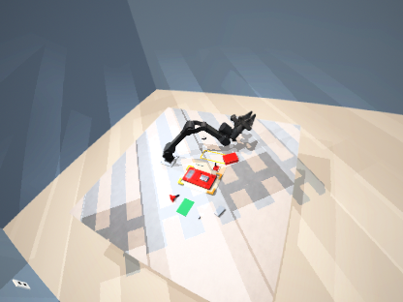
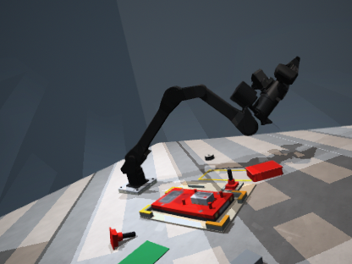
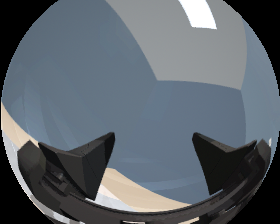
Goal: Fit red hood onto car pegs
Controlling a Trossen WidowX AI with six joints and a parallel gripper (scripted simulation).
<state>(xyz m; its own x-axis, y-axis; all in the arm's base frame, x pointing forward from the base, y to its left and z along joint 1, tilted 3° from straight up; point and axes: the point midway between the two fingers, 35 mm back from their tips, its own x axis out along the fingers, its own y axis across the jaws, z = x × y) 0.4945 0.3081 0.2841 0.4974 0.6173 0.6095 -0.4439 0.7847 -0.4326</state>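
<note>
Right now my gripper tip is 11 cm past the red hood, 16 cm to the left of it and 30 cm above it. Also, from my gripper tip: green patch (22 cm behind, 59 cm to the right, 31 cm below).
</note>
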